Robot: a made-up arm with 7 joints.
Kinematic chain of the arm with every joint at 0, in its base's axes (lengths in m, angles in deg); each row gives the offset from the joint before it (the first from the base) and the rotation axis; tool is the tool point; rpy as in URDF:
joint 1: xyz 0 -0.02 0.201 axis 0 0.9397 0.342
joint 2: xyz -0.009 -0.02 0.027 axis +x
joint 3: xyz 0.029 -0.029 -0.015 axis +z
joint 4: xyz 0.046 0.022 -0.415 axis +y
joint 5: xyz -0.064 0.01 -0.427 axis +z
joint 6: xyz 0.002 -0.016 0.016 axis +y
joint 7: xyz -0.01 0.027 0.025 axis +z
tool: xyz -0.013 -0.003 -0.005 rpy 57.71 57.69 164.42
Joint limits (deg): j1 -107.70..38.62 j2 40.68..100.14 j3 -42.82..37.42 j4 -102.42..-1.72 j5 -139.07..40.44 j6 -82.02..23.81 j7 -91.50..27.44
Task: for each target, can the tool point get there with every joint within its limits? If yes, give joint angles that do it. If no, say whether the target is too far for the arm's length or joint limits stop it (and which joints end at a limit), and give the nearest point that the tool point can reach.
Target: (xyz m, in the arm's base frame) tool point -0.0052 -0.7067 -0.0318
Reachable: no: joint limits stop it (at a limit: joint 1, joint 2, joint 3, joint 4, joint 5, joint 6, joint 7) | nearest point 0.2953 -0.3592 0.6006 | short by 0.782 m
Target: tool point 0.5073 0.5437 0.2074
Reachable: yes | joints -25.68 86.50 -29.24 -66.33 -39.69 -19.89 17.05
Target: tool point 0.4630 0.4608 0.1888
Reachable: yes | joints 2.54 84.84 -0.21 -92.96 -14.16 -21.56 -42.99
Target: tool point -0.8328 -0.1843 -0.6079
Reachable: no: too far | nearest point -0.2992 0.3081 -0.4823 | short by 0.737 m
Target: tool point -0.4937 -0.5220 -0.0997
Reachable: no: joint limits stop it (at a limit: joint 1, joint 2, joint 3, joint 4, joint 5, joint 6, joint 7) | nearest point -0.0057 0.0192 -0.3871 | short by 0.783 m
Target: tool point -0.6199 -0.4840 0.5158
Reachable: no: joint limits stop it (at a limit: joint 1, joint 2, joint 4, joint 6) | nearest point -0.3096 0.2364 0.6543 | short by 0.797 m
